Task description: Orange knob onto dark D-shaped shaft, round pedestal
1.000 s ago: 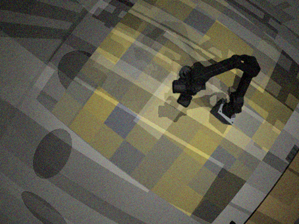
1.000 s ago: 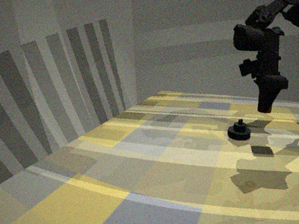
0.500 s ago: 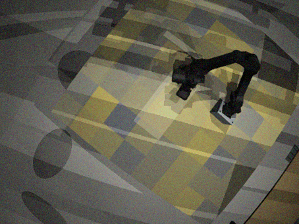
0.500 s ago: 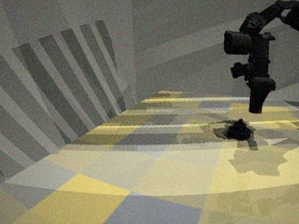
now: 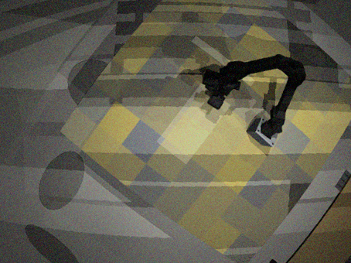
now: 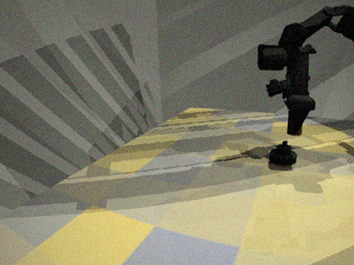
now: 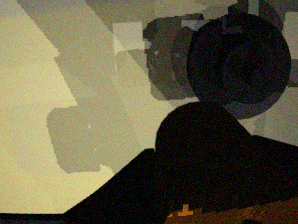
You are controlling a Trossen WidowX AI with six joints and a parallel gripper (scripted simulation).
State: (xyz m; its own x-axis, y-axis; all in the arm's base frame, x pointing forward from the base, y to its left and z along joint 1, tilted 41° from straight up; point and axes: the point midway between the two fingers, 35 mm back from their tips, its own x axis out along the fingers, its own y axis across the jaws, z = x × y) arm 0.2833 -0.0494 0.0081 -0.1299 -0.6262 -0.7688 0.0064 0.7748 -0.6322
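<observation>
Now: gripper tip 80 mm above the round dark pedestal, 50 mm to the left of it and 20 mm short of it. The rest, counted from my gripper tip: orange knob (20 mm above).
</observation>
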